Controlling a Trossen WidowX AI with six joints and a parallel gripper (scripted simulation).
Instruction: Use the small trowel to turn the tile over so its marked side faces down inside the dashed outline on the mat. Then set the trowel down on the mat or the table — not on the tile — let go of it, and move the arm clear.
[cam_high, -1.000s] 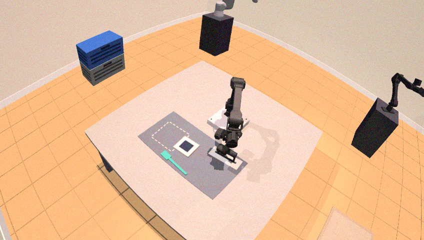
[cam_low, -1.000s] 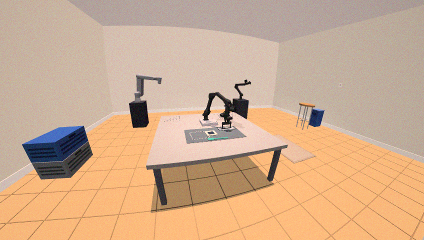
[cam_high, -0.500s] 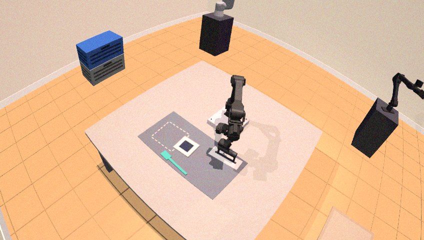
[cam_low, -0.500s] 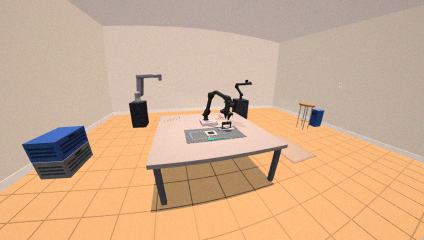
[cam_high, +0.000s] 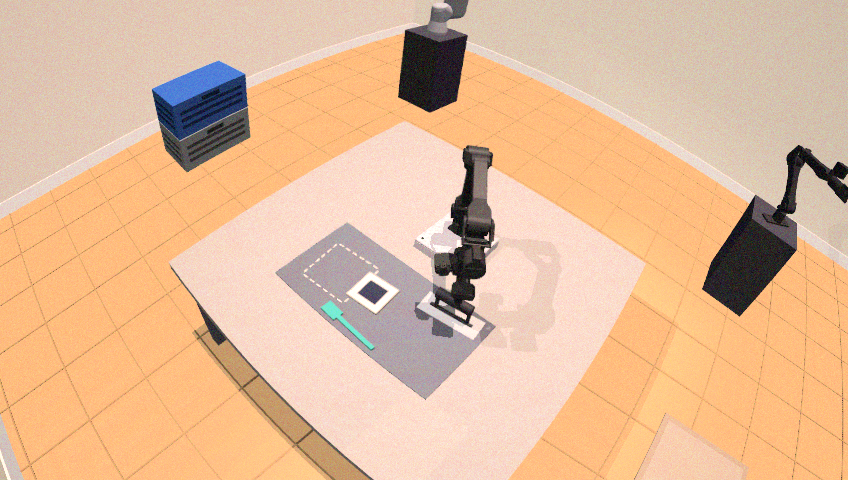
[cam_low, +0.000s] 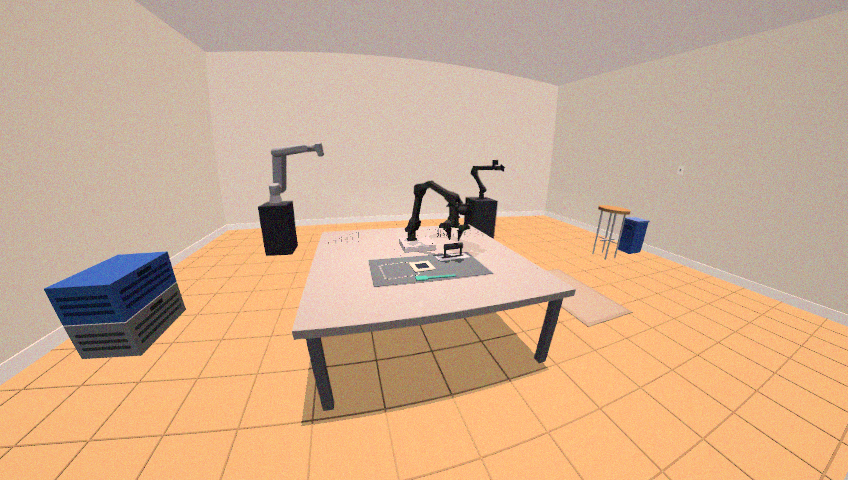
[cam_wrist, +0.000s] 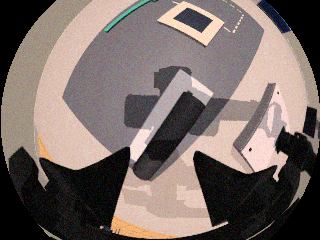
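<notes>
My gripper tip is now 110 mm short of the grey mat, 190 mm to the left of it and 130 mm above it. The rest, counted from my gripper tip: teal trowel (250 mm ahead, 210 mm to the right, 100 mm below); then tile (110 mm ahead, 220 mm to the right, 100 mm below).
</notes>
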